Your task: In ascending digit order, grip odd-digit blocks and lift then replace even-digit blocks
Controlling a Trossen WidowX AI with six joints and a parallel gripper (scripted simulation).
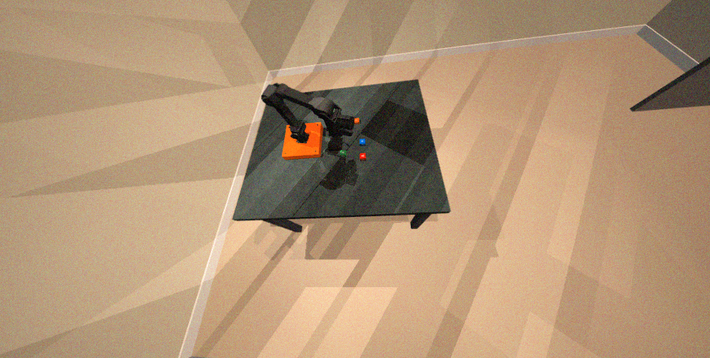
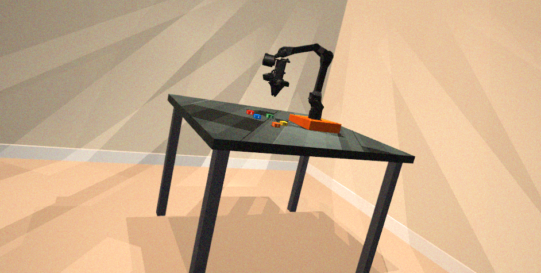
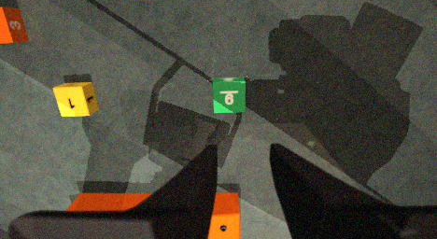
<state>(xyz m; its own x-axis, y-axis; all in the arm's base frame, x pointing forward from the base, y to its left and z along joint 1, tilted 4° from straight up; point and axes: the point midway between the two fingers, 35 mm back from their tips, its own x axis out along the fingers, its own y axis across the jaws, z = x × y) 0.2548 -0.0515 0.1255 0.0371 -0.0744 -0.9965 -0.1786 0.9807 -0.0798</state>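
Now: the green block 120 mm below my gripper tip. The rest, counted from my gripper tip: red block (120 mm below, 110 mm ahead, 10 mm to the right); then yellow block (170 mm to the left, 120 mm below, 30 mm behind); then blue block (120 mm below, 100 mm ahead, 90 mm to the left).
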